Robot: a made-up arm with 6 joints. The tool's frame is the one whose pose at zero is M. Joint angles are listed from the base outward.
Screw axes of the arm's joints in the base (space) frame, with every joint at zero. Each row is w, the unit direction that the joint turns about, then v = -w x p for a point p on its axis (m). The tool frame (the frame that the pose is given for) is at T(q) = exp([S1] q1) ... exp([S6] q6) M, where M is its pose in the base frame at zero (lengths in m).
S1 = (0, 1, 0, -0.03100, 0.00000, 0.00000)
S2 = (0, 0, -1, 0.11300, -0.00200, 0.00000)
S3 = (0, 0, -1, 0.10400, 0.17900, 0.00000)
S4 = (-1, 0, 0, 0.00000, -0.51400, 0.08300)
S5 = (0, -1, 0, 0.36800, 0.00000, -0.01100)
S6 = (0, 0, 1, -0.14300, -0.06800, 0.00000)
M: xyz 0.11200 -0.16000 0.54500 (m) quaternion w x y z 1 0 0 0
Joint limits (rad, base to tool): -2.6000..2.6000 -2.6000..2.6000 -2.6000..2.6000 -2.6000..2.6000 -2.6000..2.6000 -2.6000..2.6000
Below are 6 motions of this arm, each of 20 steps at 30 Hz.
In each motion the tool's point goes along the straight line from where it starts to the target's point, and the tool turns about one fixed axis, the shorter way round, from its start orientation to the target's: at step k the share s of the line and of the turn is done. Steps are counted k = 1, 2, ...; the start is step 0. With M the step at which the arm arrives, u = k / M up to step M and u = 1 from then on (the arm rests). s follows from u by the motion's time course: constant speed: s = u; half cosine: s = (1 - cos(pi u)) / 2; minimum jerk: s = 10 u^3 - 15 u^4 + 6 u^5.
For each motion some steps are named. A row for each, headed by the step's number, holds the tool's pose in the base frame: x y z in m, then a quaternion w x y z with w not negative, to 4 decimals.
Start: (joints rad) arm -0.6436 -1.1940 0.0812 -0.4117 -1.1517 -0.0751
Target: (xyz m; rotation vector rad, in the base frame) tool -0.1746 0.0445 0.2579 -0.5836 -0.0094 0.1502
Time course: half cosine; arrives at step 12
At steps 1, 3, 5, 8, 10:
1: -0.1037 0.1004 0.2459 0.7986 -0.3079 0.2973 0.4231
3: -0.1131 0.0931 0.2475 0.8314 -0.3094 0.2601 0.3813
5: -0.1292 0.0803 0.2502 0.8798 -0.3091 0.1933 0.3051
8: -0.1566 0.0587 0.2549 0.9362 -0.2996 0.0750 0.1680
10: -0.1698 0.0483 0.2571 0.9514 -0.2911 0.0168 0.0993

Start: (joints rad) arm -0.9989 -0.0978 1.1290 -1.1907 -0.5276 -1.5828
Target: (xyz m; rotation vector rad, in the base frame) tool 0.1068 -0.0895 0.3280 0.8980 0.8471 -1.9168
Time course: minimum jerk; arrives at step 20
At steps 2, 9, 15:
2: -0.0606 0.0021 0.3550 0.4771 0.7545 0.1463 -0.4263
9: 0.0067 -0.0347 0.3442 0.4711 0.6178 0.2325 -0.5851
15: 0.0893 -0.0799 0.3308 0.4306 0.4071 0.3217 -0.7385

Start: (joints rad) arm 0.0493 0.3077 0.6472 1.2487 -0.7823 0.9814
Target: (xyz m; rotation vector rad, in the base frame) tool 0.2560 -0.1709 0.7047 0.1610 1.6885 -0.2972
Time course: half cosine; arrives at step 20
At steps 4, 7, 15, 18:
4: 0.2525 -0.1572 0.6671 0.7305 -0.0445 0.6501 -0.2042
7: 0.2532 -0.1599 0.6745 0.7169 -0.0219 0.6703 -0.1903
15: 0.2554 -0.1687 0.6986 0.6660 0.0523 0.7302 -0.1431
18: 0.2559 -0.1705 0.7037 0.6541 0.0678 0.7415 -0.1330

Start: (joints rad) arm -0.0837 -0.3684 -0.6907 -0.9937 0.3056 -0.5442
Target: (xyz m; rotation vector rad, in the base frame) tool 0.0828 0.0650 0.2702 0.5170 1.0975 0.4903
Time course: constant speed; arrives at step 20
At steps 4, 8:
4: 0.0715 -0.1148 0.3153 0.8623 0.3855 0.2731 0.1826
8: 0.0743 -0.0698 0.3041 0.8517 0.3518 0.3354 0.1956

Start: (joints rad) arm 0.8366 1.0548 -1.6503 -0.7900 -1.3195 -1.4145
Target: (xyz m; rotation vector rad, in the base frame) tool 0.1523 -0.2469 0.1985 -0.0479 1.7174 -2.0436
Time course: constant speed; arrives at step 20
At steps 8, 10, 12, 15, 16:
8: 0.1644 -0.2034 0.1498 0.4178 -0.2184 0.8296 -0.2992
10: 0.1624 -0.2107 0.1579 0.3951 -0.1882 0.8129 -0.3843
12: 0.1603 -0.2179 0.1660 0.3689 -0.1562 0.7889 -0.4660
15: 0.1573 -0.2288 0.1782 0.3234 -0.1058 0.7398 -0.5805
16: 0.1563 -0.2324 0.1823 0.3068 -0.0884 0.7200 -0.6161

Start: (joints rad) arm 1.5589 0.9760 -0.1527 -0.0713 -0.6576 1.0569
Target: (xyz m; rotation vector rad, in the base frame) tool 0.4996 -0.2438 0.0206 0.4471 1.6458 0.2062
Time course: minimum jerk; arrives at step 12
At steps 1, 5, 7, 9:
1: 0.4080 -0.2709 -0.0772 0.5532 0.2846 0.7752 -0.1096
5: 0.4394 -0.2616 -0.0436 0.5917 0.2563 0.7633 -0.0409
7: 0.4677 -0.2532 -0.0135 0.6226 0.2292 0.7479 0.0210
9: 0.4901 -0.2466 0.0104 0.6446 0.2068 0.7327 0.0701

